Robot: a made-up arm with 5 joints.
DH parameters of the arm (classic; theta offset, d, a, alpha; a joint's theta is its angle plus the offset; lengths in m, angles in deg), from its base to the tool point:
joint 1: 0 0.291 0 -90
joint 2: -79.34 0 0.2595 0
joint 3: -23.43 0 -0.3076 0
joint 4: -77.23 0 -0.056 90
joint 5: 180 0.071 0 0
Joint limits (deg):
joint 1: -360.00..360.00
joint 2: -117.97..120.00
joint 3: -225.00..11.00
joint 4: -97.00..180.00
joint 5: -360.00..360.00
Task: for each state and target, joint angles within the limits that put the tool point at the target. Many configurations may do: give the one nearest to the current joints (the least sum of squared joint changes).
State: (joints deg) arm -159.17 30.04 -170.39 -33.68 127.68
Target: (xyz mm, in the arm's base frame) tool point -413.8 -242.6 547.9
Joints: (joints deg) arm -149.62 73.39 -180.25 -65.33 127.68
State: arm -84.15 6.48 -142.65 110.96 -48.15
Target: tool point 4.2 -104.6 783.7
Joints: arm -87.70 -22.92 -127.60 136.65 -48.15
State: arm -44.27 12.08 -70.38 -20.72 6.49
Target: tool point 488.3 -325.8 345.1
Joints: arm -33.71 44.84 -100.17 -10.36 6.49
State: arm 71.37 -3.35 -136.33 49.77 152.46
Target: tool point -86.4 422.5 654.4
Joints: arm 101.56 3.71 -106.12 62.68 152.46
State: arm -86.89 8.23 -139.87 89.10 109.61
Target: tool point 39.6 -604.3 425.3
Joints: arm -86.25 51.03 -139.68 70.18 109.61
